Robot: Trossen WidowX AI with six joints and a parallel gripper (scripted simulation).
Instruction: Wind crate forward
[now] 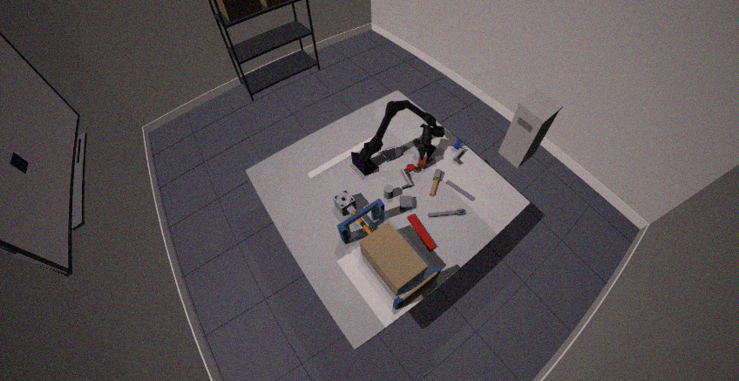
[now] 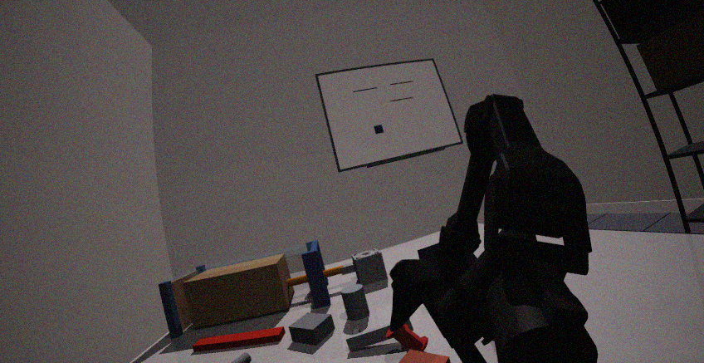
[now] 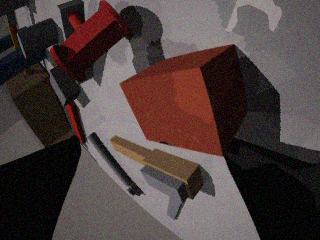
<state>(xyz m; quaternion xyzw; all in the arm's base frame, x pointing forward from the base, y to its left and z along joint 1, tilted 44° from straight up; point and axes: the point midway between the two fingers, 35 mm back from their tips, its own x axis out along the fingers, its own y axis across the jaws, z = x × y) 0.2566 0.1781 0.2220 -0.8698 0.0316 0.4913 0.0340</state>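
The winch handle with red knob is 140 mm to the right of my gripper tip, 30 mm below it and 20 mm behind it. Round my gripper tip: grey block 280 mm to the right, 100 mm ahead, 40 mm below; then grey bar 280 mm ahead, 50 mm below, 20 mm to the left; then wooden-handled tool 130 mm ahead, 40 mm to the right, 40 mm below.
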